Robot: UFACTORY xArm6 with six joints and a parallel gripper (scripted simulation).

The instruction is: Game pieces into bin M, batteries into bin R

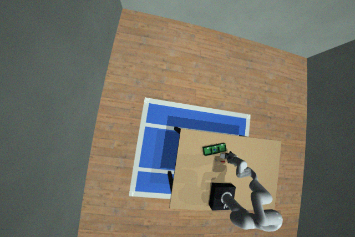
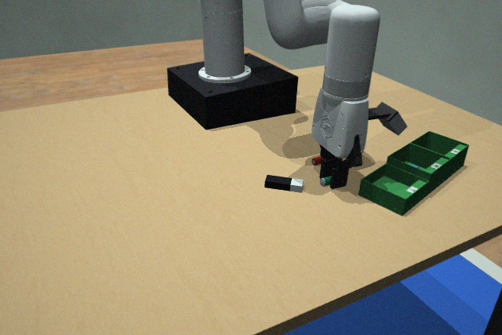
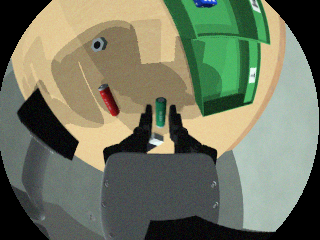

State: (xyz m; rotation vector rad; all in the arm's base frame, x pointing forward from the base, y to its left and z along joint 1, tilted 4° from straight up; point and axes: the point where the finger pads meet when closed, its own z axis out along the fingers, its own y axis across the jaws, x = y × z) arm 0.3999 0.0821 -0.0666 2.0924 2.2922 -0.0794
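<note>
Right now the green battery is 20 mm below my hand. Also, from my hand: grey nut: 100 mm to the left, 80 mm behind, 20 mm below; then red battery: 70 mm behind, 20 mm to the left, 20 mm below; then blue die: 150 mm to the left, 20 mm ahead, 10 mm below.
</note>
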